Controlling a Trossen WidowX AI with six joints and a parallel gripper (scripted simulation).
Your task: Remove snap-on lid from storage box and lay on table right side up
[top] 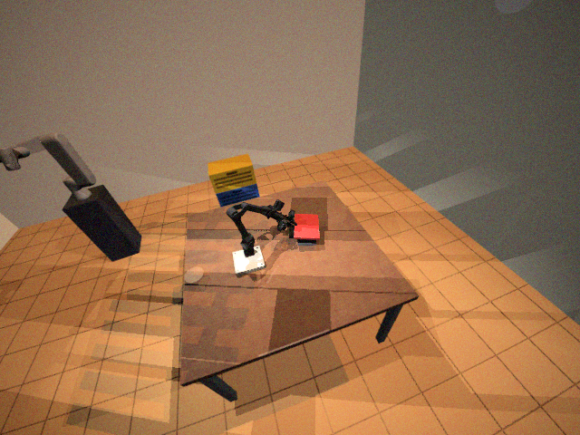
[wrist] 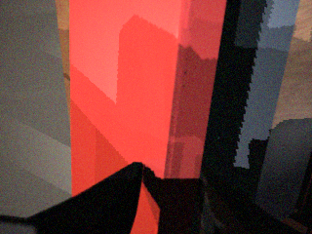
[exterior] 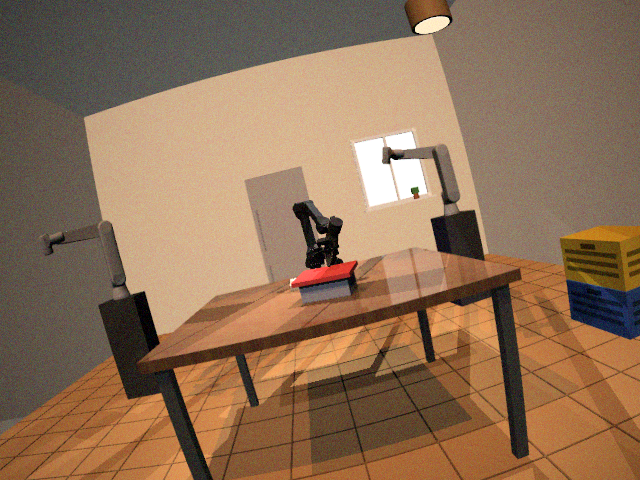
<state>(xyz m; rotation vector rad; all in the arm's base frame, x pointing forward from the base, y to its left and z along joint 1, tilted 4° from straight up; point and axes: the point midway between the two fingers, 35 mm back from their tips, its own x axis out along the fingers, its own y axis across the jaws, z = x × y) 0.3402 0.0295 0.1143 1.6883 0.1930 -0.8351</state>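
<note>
My gripper tip is 70 mm short of the red lid and 30 mm to the left of it. From my gripper tip the other things lie so: grey storage box (70 mm ahead, 30 mm to the right, 50 mm below).
</note>
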